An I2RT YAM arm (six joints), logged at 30 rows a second.
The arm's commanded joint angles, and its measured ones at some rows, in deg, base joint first. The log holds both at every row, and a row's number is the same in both.
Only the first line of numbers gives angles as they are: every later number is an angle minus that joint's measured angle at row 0.
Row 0, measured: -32.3 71.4 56.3 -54.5 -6.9 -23.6
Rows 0 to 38, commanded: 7.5 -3.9 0.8 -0.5 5.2 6.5; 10.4 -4.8 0.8 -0.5 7.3 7.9; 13.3 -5.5 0.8 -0.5 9.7 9.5; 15.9 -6.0 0.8 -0.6 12.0 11.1; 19.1 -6.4 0.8 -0.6 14.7 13.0; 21.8 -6.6 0.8 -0.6 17.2 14.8; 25.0 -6.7 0.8 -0.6 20.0 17.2; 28.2 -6.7 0.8 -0.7 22.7 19.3; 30.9 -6.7 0.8 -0.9 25.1 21.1; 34.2 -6.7 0.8 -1.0 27.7 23.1; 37.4 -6.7 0.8 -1.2 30.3 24.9; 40.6 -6.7 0.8 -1.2 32.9 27.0; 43.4 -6.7 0.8 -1.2 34.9 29.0; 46.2 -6.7 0.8 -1.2 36.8 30.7; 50.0 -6.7 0.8 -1.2 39.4 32.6; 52.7 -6.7 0.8 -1.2 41.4 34.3; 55.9 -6.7 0.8 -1.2 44.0 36.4; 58.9 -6.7 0.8 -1.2 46.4 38.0; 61.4 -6.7 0.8 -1.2 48.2 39.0; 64.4 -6.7 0.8 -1.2 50.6 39.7; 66.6 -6.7 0.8 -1.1 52.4 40.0; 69.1 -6.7 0.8 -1.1 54.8 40.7; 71.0 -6.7 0.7 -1.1 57.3 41.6; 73.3 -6.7 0.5 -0.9 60.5 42.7; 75.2 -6.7 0.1 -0.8 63.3 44.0; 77.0 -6.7 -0.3 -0.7 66.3 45.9; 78.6 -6.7 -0.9 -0.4 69.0 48.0; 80.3 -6.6 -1.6 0.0 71.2 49.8; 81.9 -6.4 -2.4 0.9 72.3 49.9; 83.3 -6.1 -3.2 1.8 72.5 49.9; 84.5 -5.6 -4.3 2.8 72.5 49.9; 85.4 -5.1 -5.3 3.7 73.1 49.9; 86.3 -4.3 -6.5 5.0 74.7 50.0; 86.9 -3.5 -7.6 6.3 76.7 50.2; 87.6 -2.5 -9.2 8.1 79.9 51.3; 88.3 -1.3 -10.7 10.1 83.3 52.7; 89.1 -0.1 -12.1 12.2 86.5 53.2; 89.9 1.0 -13.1 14.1 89.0 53.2; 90.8 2.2 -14.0 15.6 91.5 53.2
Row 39, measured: 88.9 -0.1 -11.9 13.6 79.0 50.0
